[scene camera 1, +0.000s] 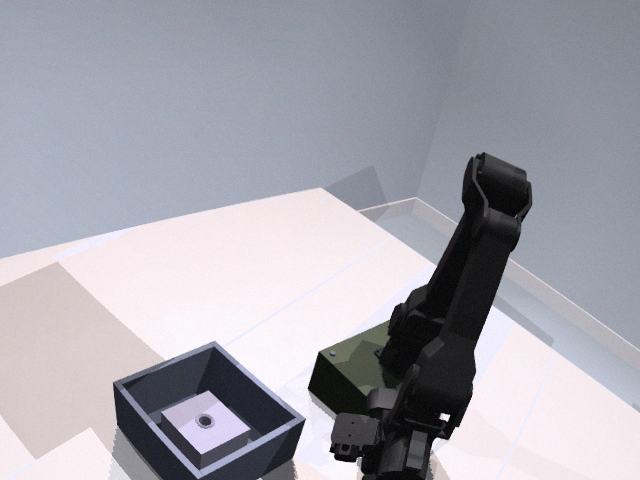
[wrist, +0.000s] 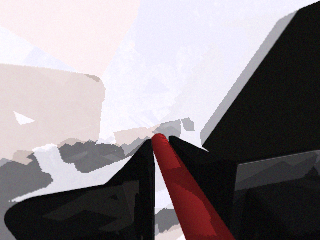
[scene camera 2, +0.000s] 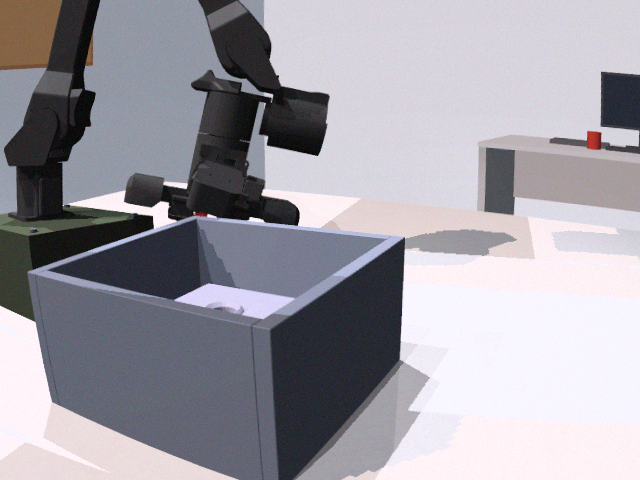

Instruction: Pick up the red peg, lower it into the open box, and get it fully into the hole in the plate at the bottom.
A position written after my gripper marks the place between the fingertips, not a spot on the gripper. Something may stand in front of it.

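Observation:
Scene camera 1 gives me a light grey plate (scene camera 1: 204, 430), and I see the light grey plate (scene camera 2: 249, 303) again in scene camera 2. There is a grey box (scene camera 2: 212, 387) too. In the wrist view the light grey plate is out of frame, and in the wrist view the grey box is out of frame as well. What I do see of myself is my gripper (wrist: 160, 142).

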